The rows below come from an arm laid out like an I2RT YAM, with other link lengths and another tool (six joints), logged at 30 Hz.
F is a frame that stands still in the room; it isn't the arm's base.
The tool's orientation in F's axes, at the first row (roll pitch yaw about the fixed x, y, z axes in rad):
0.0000 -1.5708 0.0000
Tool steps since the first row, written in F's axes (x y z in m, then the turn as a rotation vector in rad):
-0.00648 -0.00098 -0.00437 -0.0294 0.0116 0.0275
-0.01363 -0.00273 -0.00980 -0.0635 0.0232 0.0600
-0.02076 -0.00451 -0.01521 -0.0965 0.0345 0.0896
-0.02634 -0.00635 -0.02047 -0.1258 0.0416 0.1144
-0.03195 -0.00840 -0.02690 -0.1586 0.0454 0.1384
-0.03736 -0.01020 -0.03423 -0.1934 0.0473 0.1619
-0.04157 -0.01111 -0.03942 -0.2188 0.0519 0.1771
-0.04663 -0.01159 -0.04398 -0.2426 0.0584 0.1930
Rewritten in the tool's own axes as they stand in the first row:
-0.00437 -0.00098 0.00648 0.0275 0.0116 0.0294
-0.00980 -0.00273 0.01363 0.0600 0.0232 0.0635
-0.01521 -0.00451 0.02076 0.0896 0.0345 0.0965
-0.02047 -0.00635 0.02634 0.1144 0.0416 0.1258
-0.02690 -0.00840 0.03195 0.1384 0.0454 0.1586
-0.03423 -0.01020 0.03736 0.1619 0.0473 0.1934
-0.03942 -0.01111 0.04157 0.1771 0.0519 0.2188
-0.04398 -0.01159 0.04663 0.1930 0.0584 0.2426

